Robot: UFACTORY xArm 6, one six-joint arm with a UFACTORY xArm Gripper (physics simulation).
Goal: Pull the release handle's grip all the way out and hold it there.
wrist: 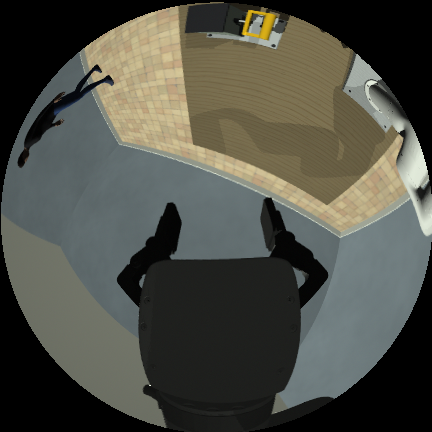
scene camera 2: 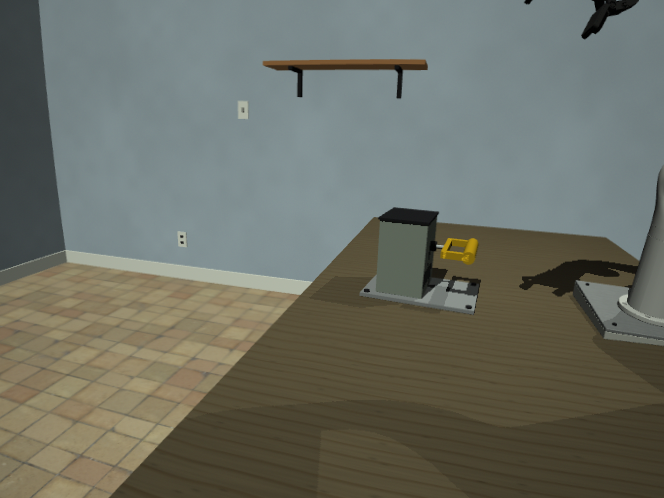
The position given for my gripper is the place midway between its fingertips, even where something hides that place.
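My gripper (wrist: 219, 209) is here in my sight. I can also see a yellow grip (scene camera 2: 468, 256), and along with the grip there is a grey base plate (scene camera 2: 450, 295).
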